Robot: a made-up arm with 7 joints.
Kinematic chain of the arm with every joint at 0, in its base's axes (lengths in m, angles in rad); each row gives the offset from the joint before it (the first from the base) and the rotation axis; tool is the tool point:
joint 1: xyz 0 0 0.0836 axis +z
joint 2: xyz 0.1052 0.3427 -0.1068 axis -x
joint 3: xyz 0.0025 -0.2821 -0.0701 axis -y
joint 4: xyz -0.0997 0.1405 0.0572 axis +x
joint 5: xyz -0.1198 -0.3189 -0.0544 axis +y
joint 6: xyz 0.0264 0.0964 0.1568 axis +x
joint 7: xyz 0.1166 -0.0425 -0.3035 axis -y
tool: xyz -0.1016 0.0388 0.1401
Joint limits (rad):
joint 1: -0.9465..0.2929
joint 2: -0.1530..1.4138
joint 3: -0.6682..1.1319
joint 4: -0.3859..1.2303
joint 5: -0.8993..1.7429
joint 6: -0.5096..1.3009
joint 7: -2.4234..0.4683
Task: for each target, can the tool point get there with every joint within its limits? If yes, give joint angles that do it. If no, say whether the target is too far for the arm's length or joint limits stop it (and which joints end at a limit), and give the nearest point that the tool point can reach.
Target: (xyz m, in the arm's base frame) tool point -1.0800 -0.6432 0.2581
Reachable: no: joint limits stop it (at a limit: joint 1, joint 5, joint 6, joint 7) | nearest point -0.4332 -0.1636 0.1396 | short by 0.814 m
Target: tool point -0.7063 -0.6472 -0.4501
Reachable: no: joint limits stop it (at a limit: joint 1, joint 3, joint 5, joint 6, joint 7) | nearest point -0.2956 -0.2984 -0.2729 | short by 0.567 m
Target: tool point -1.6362 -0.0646 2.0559
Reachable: no: too far | nearest point -0.3715 0.1857 0.6079 | short by 1.939 m
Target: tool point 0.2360 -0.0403 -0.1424
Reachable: yes | joints -0.5746 0.1329 0.5661 0.4747 0.1476 0.3238 -1.5242
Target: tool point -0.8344 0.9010 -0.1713
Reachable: no: joint limits stop it (at a limit: joint 2, joint 4, joint 6, joint 7) | nearest point -0.4283 0.4625 -0.1669 | short by 0.598 m
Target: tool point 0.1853 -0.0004 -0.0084
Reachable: yes | joints -0.3367 0.0373 -0.0786 0.2456 -0.5384 0.4343 -1.7309
